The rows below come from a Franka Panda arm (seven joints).
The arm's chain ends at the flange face. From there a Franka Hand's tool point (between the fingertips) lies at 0.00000 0.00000 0.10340 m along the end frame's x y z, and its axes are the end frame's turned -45 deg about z.
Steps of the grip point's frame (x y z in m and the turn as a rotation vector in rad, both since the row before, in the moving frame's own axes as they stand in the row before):
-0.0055 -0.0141 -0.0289 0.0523 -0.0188 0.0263
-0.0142 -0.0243 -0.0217 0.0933 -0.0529 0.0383
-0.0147 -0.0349 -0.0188 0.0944 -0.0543 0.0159
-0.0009 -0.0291 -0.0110 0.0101 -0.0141 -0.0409
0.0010 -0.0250 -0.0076 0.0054 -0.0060 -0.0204
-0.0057 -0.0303 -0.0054 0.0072 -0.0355 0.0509
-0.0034 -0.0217 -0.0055 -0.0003 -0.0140 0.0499
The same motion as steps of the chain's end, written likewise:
-0.0087 -0.0036 -0.0287 0.0237 -0.0503 0.0263
-0.0166 -0.0040 -0.0211 0.0286 -0.1034 0.0383
-0.0242 -0.0113 -0.0182 0.0284 -0.1051 0.0159
-0.0195 -0.0203 -0.0110 -0.0028 -0.0171 -0.0409
-0.0161 -0.0184 -0.0076 -0.0004 -0.0081 -0.0204
-0.0223 -0.0194 -0.0053 -0.0200 -0.0302 0.0509
-0.0167 -0.0140 -0.0055 -0.0101 -0.0097 0.0499

